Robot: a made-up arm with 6 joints. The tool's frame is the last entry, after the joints. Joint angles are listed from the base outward. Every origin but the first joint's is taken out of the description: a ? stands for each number. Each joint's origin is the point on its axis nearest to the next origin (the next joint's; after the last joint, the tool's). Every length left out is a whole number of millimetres.
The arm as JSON. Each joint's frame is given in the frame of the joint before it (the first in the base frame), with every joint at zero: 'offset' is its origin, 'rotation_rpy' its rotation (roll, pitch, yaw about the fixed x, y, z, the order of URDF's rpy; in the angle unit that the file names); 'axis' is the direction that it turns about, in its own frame. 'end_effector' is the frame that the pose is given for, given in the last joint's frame.
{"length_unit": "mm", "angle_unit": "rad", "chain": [
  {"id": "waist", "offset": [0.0, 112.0, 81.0], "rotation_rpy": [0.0, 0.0, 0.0], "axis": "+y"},
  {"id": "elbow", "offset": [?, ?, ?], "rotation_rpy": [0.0, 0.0, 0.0], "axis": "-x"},
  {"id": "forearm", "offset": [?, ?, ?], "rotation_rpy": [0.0, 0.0, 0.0], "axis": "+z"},
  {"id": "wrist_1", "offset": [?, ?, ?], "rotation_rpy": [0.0, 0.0, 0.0], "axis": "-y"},
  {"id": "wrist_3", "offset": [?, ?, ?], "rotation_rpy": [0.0, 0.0, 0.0], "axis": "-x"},
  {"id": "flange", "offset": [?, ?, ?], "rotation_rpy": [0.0, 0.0, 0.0], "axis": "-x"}
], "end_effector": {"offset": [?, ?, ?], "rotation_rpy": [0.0, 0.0, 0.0]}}
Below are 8 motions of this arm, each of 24 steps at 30 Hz.
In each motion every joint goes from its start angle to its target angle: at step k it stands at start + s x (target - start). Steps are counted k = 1, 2, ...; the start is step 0. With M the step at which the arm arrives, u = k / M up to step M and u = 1 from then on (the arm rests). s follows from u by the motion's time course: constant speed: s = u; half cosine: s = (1 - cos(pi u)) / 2; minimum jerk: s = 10 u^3 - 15 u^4 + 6 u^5.
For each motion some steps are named. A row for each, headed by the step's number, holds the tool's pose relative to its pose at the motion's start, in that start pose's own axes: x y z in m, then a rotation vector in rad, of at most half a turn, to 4 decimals.
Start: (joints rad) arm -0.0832 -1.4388 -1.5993 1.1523 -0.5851 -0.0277
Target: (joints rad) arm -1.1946 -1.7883 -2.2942 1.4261 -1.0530 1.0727
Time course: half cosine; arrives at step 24
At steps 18, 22, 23, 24:
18: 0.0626 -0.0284 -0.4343 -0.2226 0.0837 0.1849
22: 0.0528 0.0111 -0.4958 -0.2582 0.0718 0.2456
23: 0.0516 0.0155 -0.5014 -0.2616 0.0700 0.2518
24: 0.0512 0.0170 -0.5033 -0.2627 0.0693 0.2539

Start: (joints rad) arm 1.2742 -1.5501 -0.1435 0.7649 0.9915 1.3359
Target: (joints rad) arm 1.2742 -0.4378 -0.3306 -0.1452 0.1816 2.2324
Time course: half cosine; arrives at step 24
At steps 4, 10, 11, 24:
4: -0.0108 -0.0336 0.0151 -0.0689 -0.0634 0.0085
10: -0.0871 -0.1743 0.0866 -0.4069 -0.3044 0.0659
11: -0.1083 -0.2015 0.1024 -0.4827 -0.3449 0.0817
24: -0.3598 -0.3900 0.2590 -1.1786 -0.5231 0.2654

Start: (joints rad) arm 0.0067 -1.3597 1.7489 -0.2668 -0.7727 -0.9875
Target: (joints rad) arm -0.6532 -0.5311 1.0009 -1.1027 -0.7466 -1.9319
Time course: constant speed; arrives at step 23
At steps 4, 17, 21, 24:
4: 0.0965 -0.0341 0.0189 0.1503 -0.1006 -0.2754
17: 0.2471 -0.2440 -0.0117 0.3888 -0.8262 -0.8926
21: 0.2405 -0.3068 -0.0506 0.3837 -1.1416 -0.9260
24: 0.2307 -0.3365 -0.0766 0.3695 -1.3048 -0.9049

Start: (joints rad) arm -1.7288 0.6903 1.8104 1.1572 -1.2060 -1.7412
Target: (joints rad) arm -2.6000 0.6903 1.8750 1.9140 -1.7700 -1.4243
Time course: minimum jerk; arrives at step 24
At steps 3, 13, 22, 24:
3: 0.0006 -0.0056 0.0010 -0.0074 0.0106 -0.0045
13: -0.0064 -0.1884 0.0744 -0.2121 0.3649 -0.2704
22: -0.0452 -0.2915 0.1727 -0.2876 0.5713 -0.5858
24: -0.0458 -0.2925 0.1740 -0.2880 0.5734 -0.5902

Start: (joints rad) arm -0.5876 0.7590 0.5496 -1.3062 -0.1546 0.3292
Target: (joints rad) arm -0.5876 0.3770 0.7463 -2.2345 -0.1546 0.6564
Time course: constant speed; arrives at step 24
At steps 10, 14, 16, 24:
10: -0.1122 -0.0928 -0.1056 -0.2075 0.2558 0.2059
14: -0.1536 -0.1400 -0.1442 -0.3037 0.3495 0.2879
16: -0.1730 -0.1655 -0.1625 -0.3541 0.3947 0.3283
24: -0.2398 -0.2782 -0.2264 -0.5675 0.5666 0.4836

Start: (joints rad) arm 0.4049 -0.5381 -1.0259 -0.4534 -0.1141 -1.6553
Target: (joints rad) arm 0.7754 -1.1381 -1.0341 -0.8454 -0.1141 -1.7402
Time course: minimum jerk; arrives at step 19
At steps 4, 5, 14, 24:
4: 0.0259 0.0135 -0.0008 0.0142 -0.0248 -0.0672
5: 0.0461 0.0229 -0.0007 0.0260 -0.0445 -0.1192
14: 0.3190 0.0665 0.0677 0.2769 -0.3682 -0.8507
24: 0.3513 0.0591 0.0885 0.3292 -0.4205 -0.9564

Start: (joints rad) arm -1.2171 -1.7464 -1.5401 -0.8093 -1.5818 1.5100
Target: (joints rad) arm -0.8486 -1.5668 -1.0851 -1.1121 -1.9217 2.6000
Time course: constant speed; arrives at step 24
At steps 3, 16, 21, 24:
3: -0.0197 0.0004 -0.0388 -0.0980 0.0153 0.0119
16: -0.0990 -0.0064 -0.2078 -0.5423 0.0721 0.0552
21: -0.1256 -0.0129 -0.2687 -0.7200 0.0949 0.0678
24: -0.1404 -0.0175 -0.3029 -0.8280 0.1101 0.0747

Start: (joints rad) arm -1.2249 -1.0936 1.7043 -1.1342 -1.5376 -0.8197
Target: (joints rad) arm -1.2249 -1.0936 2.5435 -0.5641 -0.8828 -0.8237
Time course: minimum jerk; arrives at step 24
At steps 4, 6, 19, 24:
4: -0.0006 -0.0024 -0.0096 -0.0500 0.0234 0.0055
6: -0.0024 -0.0083 -0.0274 -0.1450 0.0689 0.0164
19: -0.0681 -0.1564 -0.1370 -1.1863 0.7222 0.2197
24: -0.0745 -0.1693 -0.1357 -1.2538 0.7816 0.2425

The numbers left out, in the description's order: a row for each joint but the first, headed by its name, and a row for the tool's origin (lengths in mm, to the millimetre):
elbow: -246.0 0.0 21.0
forearm: 0.0 85.0 657.0
wrist_1: 59.0 -71.0 0.0
wrist_3: 30.0 0.0 -46.0
flange: 0.0 -1.0 -109.0
tool: 0.0 226.0 7.0

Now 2 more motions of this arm.
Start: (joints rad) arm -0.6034 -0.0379 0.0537 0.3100 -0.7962 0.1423
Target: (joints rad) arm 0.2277 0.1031 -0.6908 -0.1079 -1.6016 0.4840
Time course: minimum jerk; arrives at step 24
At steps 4, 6, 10, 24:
4: 0.0264 0.0000 -0.0002 0.0046 0.0197 -0.0471
6: 0.0772 -0.0020 -0.0021 0.0125 0.0553 -0.1377
10: 0.2580 -0.0307 -0.0262 0.0274 0.1589 -0.4628
24: 0.6565 -0.2611 -0.1997 -0.0821 0.2265 -1.2947

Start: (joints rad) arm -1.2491 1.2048 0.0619 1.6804 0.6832 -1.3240
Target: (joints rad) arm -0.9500 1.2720 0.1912 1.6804 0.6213 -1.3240
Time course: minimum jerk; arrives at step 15
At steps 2, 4, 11, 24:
2: 0.0002 -0.0006 -0.0004 0.0091 0.0019 -0.0010
4: 0.0011 -0.0035 -0.0025 0.0579 0.0118 -0.0067
11: 0.0065 -0.0231 -0.0156 0.4188 0.0786 -0.0514
24: 0.0072 -0.0260 -0.0173 0.4772 0.0883 -0.0591

